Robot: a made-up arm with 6 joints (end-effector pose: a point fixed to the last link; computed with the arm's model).
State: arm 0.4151 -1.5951 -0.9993 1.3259 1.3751 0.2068
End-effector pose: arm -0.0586 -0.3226 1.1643 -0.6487 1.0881 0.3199
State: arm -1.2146 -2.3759 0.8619 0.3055 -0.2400 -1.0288
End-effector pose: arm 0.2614 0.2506 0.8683 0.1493 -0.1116 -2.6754
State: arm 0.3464 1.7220 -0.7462 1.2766 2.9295 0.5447
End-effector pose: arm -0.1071 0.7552 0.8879 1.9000 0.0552 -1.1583
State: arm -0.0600 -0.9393 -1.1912 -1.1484 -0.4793 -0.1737
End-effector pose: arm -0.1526 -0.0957 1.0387 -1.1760 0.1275 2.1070
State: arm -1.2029 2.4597 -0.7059 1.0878 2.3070 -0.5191
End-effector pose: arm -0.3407 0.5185 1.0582 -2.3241 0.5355 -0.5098
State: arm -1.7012 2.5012 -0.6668 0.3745 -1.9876 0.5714
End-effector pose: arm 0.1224 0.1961 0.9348 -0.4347 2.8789 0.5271
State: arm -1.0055 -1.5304 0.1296 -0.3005 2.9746 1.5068
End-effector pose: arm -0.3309 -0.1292 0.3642 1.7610 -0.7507 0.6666
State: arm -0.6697 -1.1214 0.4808 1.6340 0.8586 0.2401
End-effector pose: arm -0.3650 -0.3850 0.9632 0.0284 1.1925 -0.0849
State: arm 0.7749 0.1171 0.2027 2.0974 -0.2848 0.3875
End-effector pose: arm -0.2238 0.1824 1.2523 -0.7124 1.1274 -0.7411
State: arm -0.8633 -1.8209 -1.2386 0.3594 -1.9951 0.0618
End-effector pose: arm -0.0020 -0.2449 0.7093 -0.6316 1.5210 1.7192
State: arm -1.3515 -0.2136 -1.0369 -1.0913 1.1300 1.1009
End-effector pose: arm -0.0771 0.6169 0.5175 -1.4767 1.5143 1.5552
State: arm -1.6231 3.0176 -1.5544 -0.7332 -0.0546 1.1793
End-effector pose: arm -0.1855 -0.1419 0.4727 0.5061 -1.7315 -0.1667
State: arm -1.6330 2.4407 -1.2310 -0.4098 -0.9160 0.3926
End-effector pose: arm -0.1144 0.2608 0.6053 0.6301 -1.7082 -0.6715
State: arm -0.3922 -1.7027 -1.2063 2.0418 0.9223 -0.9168
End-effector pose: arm -0.6271 0.0212 0.5967 -0.6696 -0.0036 -1.1434
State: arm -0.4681 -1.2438 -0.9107 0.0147 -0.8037 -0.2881
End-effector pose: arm -0.0304 0.0924 0.7284 -0.8779 0.9214 2.8183
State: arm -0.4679 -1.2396 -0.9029 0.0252 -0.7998 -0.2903
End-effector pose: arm -0.0304 0.0949 0.7260 -0.8702 0.9227 2.8290
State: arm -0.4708 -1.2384 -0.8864 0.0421 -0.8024 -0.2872
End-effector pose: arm -0.0285 0.0965 0.7192 -0.8444 0.9294 2.8497
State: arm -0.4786 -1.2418 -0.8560 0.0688 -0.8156 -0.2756
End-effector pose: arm -0.0240 0.0965 0.7053 -0.7892 0.9444 2.8855
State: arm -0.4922 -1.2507 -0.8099 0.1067 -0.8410 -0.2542
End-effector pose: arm -0.0178 0.0948 0.6831 0.6872 -0.9519 -2.8823
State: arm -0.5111 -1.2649 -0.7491 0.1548 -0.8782 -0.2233
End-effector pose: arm -0.0119 0.0914 0.6532 0.5510 -0.9596 -2.8606
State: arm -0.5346 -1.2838 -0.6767 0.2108 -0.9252 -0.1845
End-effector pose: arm -0.0085 0.0862 0.6176 0.3938 -0.9701 -2.8248
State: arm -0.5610 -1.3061 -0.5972 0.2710 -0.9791 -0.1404
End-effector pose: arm -0.0094 0.0790 0.5792 0.2285 -0.9832 -2.7739
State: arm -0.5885 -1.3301 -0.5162 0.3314 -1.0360 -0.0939
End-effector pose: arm -0.0147 0.0699 0.5417 0.0684 -0.9986 -2.7108
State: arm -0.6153 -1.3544 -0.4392 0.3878 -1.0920 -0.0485
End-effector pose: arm -0.0234 0.0591 0.5082 -0.0755 -1.0159 -2.6417
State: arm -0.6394 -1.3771 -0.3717 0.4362 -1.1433 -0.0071
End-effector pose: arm -0.0334 0.0473 0.4807 -0.1960 -1.0341 -2.5748
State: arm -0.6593 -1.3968 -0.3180 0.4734 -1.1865 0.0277
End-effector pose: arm -0.0424 0.0359 0.4603 -0.2894 -1.0517 -2.5180
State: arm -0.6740 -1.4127 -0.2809 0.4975 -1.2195 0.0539
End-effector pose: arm -0.0486 0.0260 0.4468 -0.3543 -1.0677 -2.4773
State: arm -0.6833 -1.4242 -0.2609 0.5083 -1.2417 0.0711
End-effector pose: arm -0.0515 0.0186 0.4394 -0.3930 -1.0812 -2.4553
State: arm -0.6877 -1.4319 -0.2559 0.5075 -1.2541 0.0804
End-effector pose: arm -0.0511 0.0136 0.4368 -0.4098 -1.0917 -2.4503
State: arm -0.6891 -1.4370 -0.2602 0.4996 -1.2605 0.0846
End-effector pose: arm -0.0486 0.0104 0.4370 -0.4129 -1.1004 -2.4563
